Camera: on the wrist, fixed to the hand. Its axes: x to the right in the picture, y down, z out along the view.
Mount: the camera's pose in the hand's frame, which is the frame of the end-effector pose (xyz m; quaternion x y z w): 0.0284 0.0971 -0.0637 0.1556 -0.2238 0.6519 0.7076
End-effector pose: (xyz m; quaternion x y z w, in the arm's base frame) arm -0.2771 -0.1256 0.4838 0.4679 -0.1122 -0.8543 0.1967
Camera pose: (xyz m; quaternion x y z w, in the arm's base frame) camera -0.2147 -0.2258 0.4646 0.0974 -0.5614 -0.5635 0.5982
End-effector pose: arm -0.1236 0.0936 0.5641 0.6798 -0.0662 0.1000 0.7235
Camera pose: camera -0.1214 0.1641 0.6606 0.5728 -0.6364 0.4006 0.3262
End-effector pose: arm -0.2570 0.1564 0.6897 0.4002 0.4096 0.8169 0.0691
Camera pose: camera -0.3004 0.0662 0.7551 -0.7438 -0.1406 -0.4698 0.4542
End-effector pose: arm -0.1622 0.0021 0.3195 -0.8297 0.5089 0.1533 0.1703
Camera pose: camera -0.2318 -0.0895 0.3521 -0.1946 0.8868 0.3260 0.2636
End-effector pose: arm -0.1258 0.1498 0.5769 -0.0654 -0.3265 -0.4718 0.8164
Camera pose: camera -0.0071 0.1557 0.5638 -0.2377 -0.4445 0.2638 0.8224
